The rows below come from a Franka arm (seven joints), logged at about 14 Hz.
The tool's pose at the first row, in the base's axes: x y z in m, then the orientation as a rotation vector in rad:
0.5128, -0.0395, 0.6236, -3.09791, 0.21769, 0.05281
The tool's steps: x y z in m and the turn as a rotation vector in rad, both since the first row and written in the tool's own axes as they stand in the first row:
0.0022, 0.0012, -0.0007, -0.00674, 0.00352, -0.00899
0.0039, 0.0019, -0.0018, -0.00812, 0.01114, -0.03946
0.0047, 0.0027, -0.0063, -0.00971, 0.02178, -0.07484
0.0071, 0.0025, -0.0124, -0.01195, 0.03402, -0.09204
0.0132, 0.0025, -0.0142, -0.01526, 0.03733, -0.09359
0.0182, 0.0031, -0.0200, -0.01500, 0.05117, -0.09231
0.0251, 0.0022, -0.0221, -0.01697, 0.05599, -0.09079
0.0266, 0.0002, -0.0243, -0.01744, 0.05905, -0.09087
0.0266, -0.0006, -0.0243, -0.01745, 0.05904, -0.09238
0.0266, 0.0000, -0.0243, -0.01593, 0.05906, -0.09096
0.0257, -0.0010, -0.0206, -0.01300, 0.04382, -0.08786
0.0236, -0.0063, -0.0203, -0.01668, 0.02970, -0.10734
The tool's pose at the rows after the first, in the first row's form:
0.5148, -0.0410, 0.6242, -3.10575, 0.20412, 0.04794
0.5164, -0.0420, 0.6252, -3.11005, 0.15702, 0.03543
0.5173, -0.0431, 0.6296, -3.11423, 0.10229, 0.01809
0.5199, -0.0434, 0.6356, -3.11785, 0.07584, -0.00118
0.5260, -0.0443, 0.6372, -3.12141, 0.07351, -0.00601
0.5310, -0.0459, 0.6428, -3.12197, 0.07589, -0.02755
0.5380, -0.0460, 0.6447, -3.12417, 0.07839, -0.03482
0.5399, -0.0443, 0.6469, -3.12480, 0.07834, -0.03955
0.5400, -0.0435, 0.6469, -3.12484, 0.07598, -0.03958
0.5399, -0.0441, 0.6469, -3.12329, 0.07821, -0.03972
0.5390, -0.0429, 0.6433, -3.11944, 0.08263, -0.01619
0.5377, -0.0373, 0.6432, -3.12250, 0.05182, 0.00563

